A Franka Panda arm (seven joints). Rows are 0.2 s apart.
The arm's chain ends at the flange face. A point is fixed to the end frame.
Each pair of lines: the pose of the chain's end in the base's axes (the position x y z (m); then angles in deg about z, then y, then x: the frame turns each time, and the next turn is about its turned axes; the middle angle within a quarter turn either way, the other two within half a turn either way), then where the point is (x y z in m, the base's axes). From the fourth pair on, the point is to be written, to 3 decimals.
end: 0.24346 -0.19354 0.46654 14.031 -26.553 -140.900
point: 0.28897 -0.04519 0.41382
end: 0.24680 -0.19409 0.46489 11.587 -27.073 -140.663
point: 0.29874 -0.04744 0.41339
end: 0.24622 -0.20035 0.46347 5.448 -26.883 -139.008
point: 0.31141 -0.05796 0.41517
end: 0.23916 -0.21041 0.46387 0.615 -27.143 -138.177
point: 0.315 -0.073 0.418
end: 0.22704 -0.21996 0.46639 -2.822 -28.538 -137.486
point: 0.312 -0.086 0.424
